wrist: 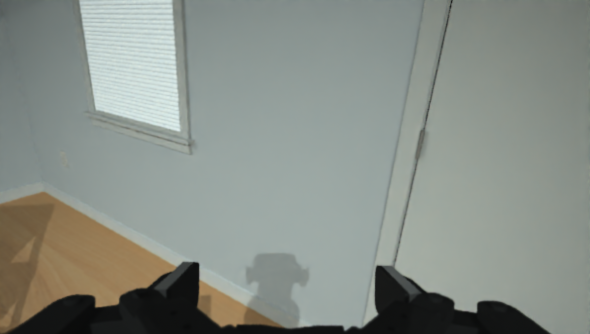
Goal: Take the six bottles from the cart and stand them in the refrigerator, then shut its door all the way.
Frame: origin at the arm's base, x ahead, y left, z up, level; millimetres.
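Seen in the pictures: gripper, fingertip midpoint: [287, 283].
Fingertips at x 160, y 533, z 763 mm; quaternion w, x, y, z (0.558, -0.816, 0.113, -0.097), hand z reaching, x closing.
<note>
A point is followed by its place in that frame.
My gripper [287, 283] @[y 533, x 160, z 763 mm] is open and empty at the bottom of the wrist view, its two black fingers far apart with wall and a strip of floor showing between them. The bottles, the cart and the refrigerator do not show in this view.
A pale blue wall [295, 150] @[y 1510, x 503, z 505 mm] stands ahead, with a window with blinds [132, 65] @[y 2252, x -153, z 746 mm] at the upper left. A white door [505, 165] @[y 989, x 934, z 616 mm] in its frame is at the right. Wooden floor [95, 255] @[y 2290, x -486, z -397 mm] lies at the lower left, with shadows on floor and wall.
</note>
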